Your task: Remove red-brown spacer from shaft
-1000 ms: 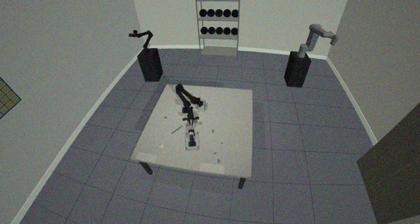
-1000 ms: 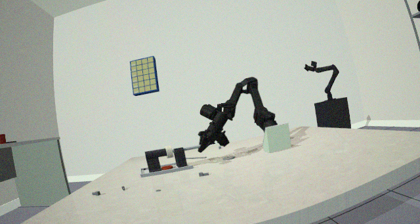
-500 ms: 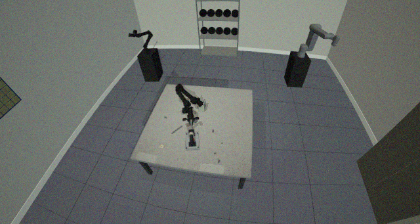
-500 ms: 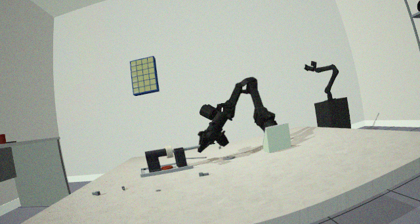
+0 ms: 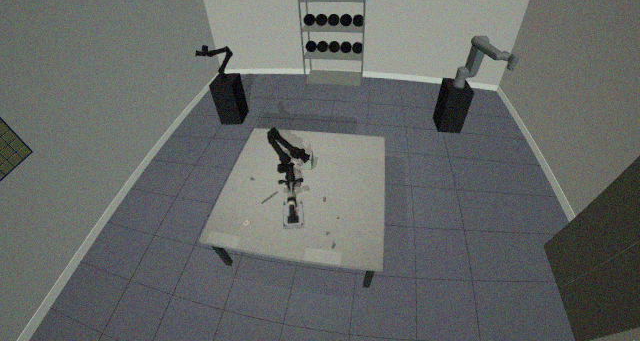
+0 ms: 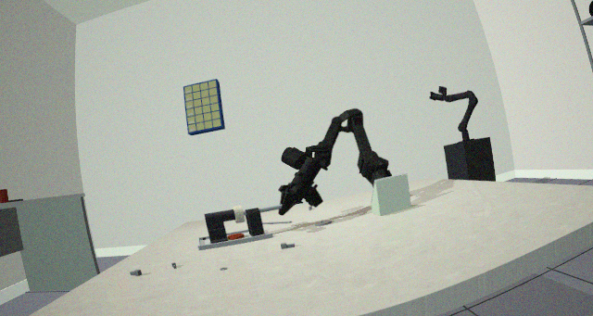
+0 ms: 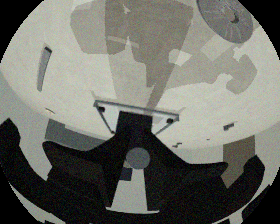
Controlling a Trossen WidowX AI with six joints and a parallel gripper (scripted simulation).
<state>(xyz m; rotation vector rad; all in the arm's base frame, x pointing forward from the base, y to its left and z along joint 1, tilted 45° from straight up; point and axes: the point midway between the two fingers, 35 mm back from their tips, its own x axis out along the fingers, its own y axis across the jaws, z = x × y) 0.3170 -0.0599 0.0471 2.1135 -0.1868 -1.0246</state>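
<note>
Now: the thin grey shaft 60 mm ahead of my gripper tip, 30 mm above it and 10 mm to the left of it. From my gripper tip the other things lie so: red-brown spacer 150 mm ahead, 40 mm below, 30 mm to the left.
</note>
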